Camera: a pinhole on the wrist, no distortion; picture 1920 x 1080 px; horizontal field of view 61.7 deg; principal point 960.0 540.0 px. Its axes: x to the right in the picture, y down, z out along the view. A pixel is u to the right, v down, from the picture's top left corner.
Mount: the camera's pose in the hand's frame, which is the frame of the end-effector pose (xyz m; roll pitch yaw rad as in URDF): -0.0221 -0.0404 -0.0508 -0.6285 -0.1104 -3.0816
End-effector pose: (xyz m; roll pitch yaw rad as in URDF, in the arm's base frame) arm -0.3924 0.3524 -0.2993 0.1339 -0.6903 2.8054
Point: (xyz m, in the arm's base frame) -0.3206 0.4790 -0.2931
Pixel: 1082 867
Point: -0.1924 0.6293 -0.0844
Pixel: 833 607
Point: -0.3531 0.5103 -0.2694
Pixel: 562 1041
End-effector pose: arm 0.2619 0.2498 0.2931 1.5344 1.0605 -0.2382
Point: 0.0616 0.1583 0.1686
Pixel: 861 779
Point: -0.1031 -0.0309 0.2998
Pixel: 1629 345
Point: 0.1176 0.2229 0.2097
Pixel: 852 895
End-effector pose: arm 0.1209 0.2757 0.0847 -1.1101 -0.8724 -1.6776
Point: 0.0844 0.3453 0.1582
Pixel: 478 928
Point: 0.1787 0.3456 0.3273
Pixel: 122 479
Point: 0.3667 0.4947 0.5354
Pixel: 559 430
